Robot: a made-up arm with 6 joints. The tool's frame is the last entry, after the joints.
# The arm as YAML. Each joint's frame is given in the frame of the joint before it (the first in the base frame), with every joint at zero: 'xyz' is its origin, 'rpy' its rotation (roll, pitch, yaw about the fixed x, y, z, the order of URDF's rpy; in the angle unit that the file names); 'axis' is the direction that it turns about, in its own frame. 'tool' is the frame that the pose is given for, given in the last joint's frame.
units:
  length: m
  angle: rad
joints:
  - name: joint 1
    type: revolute
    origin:
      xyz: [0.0, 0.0, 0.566]
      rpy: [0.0, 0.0, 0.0]
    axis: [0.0, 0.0, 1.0]
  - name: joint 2
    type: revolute
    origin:
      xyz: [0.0, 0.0, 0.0]
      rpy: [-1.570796, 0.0, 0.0]
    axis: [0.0, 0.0, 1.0]
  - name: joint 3
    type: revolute
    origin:
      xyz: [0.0, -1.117, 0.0]
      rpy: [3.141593, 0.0, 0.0]
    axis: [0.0, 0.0, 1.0]
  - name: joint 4
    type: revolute
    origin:
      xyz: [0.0, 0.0, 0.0]
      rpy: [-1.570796, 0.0, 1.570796]
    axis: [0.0, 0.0, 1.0]
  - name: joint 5
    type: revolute
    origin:
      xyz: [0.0, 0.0, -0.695]
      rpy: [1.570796, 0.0, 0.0]
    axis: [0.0, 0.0, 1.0]
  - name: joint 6
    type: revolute
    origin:
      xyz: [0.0, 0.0, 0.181]
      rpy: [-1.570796, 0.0, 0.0]
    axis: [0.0, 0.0, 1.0]
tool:
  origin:
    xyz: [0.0, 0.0, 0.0]
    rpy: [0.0, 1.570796, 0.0]
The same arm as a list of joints. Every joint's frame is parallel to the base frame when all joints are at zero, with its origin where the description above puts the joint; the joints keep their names.
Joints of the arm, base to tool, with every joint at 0 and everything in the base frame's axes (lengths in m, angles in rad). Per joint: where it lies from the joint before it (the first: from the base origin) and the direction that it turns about. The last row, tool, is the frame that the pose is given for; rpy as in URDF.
joint 1: axis 0 0 1 origin 0 0 0.566
joint 2: axis 0 1 0 origin 0 0 0
joint 3: axis 0 -1 0 origin 0 0 1.117
joint 4: axis -1 0 0 origin 0 0 0
joint 5: axis 0 -1 0 origin 0.695 0 0
joint 6: axis -1 0 0 origin 0 -0.181 0
tool: origin 0 0 0 rpy 0 0 0

